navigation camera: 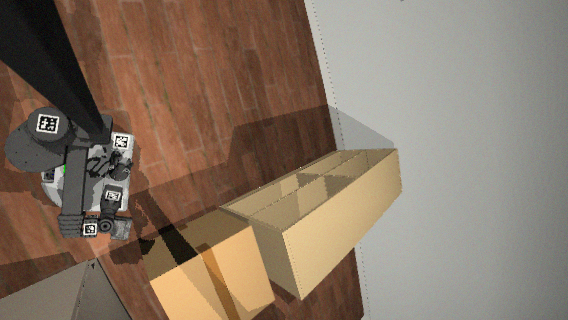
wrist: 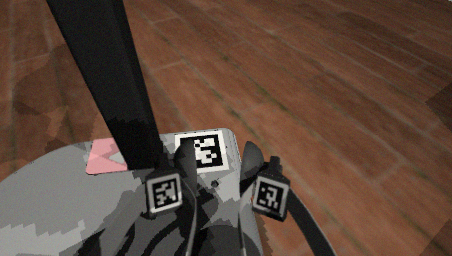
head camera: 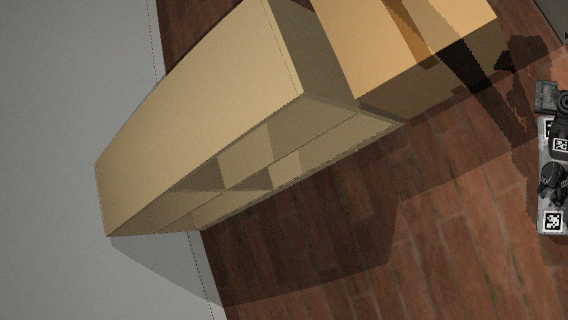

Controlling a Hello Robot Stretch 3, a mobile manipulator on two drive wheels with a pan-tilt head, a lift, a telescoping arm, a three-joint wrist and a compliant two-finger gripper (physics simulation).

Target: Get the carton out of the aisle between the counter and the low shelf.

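The carton is a light orange box with a brown tape strip, partly cut off by the frame edges. It stands upright on the floor, close to the end of the low shelf; whether they touch is unclear. The grey counter shows at a corner in the head and navigation views, with a strip of floor between it and the carton. My gripper is open and empty, over my own base in the wrist view and away from the carton. The carton does not show in the wrist view.
My base stands on the brick-patterned wooden floor, to the side of the carton. A grey wall runs behind the shelf. My mast crosses the navigation view's upper left.
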